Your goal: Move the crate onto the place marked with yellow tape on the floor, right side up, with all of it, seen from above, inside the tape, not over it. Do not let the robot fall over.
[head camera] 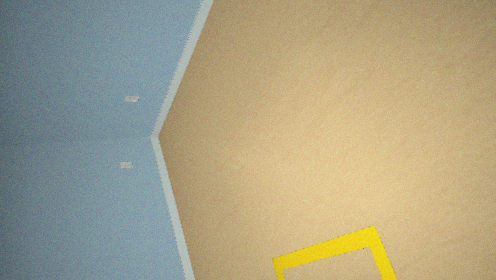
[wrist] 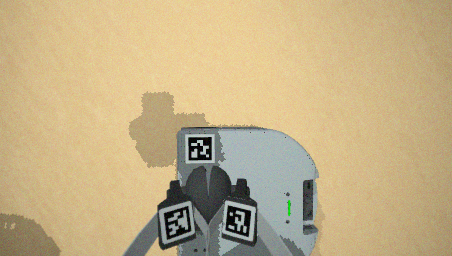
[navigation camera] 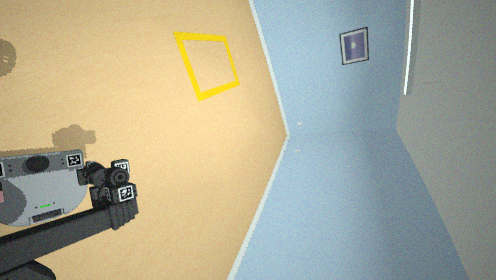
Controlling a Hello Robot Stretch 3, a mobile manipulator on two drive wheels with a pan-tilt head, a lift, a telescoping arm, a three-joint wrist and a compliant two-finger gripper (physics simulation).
Labels:
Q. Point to a yellow tape rectangle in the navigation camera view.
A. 179,36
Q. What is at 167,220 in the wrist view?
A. My gripper.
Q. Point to a framed picture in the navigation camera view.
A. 354,44

